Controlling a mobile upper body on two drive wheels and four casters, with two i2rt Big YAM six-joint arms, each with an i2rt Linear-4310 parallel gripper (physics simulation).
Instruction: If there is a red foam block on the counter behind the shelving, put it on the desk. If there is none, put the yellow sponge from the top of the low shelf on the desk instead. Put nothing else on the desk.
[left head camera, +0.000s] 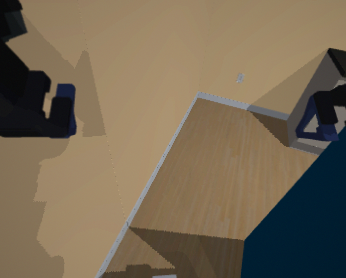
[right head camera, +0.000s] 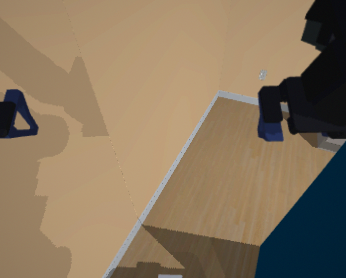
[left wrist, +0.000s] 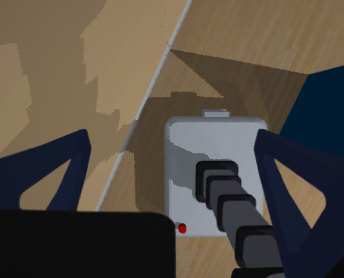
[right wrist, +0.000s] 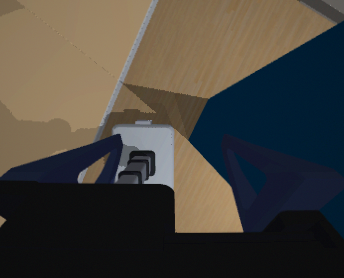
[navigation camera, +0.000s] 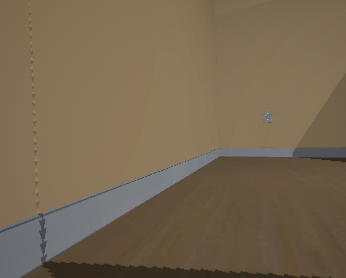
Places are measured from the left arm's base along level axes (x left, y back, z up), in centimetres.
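Pixels of known places: left gripper, fingertip midpoint: (left head camera: 41, 130) (right head camera: 9, 131) (left wrist: 172, 138); right gripper, fingertip midpoint: (left head camera: 322, 133) (right head camera: 290, 132) (right wrist: 172, 139).
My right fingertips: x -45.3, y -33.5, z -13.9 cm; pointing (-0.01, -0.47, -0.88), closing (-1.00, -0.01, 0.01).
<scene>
Behind a point stands the place of what it marks.
No red foam block, yellow sponge or desk shows in these views. My left gripper (left head camera: 65, 111) (left wrist: 172, 138) {z -13.7, x -0.1, y -33.9 cm} is open, with bare air between its fingers, above the robot's own base. My right gripper (right head camera: 270, 115) (right wrist: 172, 139) {z -13.9, x -45.3, y -33.5 cm} is open and empty as well. A large dark blue panel (left head camera: 305, 230) {z -63.6, x -72.1, y -34.9 cm} (right head camera: 312, 225) {z -63.7, x -74.4, y -39.8 cm} (right wrist: 280, 110) {z -37.0, x -73.8, y -38.4 cm} stands at the right; whether it is part of the shelving I cannot tell. A grey-white unit with a dark top (left head camera: 312, 92) {z -86.7, x -176.8, y -173.7 cm} stands against the far wall at the right, partly hidden by my right gripper.
A tan wall (left head camera: 150, 60) {z -34.6, x -15.6, y -110.0 cm} (navigation camera: 125, 100) {z -106.4, x -9.6, y -97.1 cm} with a white baseboard (left head camera: 162, 161) {z -136.9, x -25.7, y -128.7 cm} (navigation camera: 135, 192) {z -136.2, x -11.6, y -98.3 cm} runs along the left and meets the far wall at a corner. A wall outlet (left head camera: 240, 78) {z -101.1, x -122.7, y -226.5 cm} (navigation camera: 268, 116) {z -101.1, x -123.3, y -226.2 cm} is on the far wall. The robot's light grey base (left wrist: 185, 210) {z -115.0, x -7.1, y 15.7 cm} stands near the left baseboard.
</scene>
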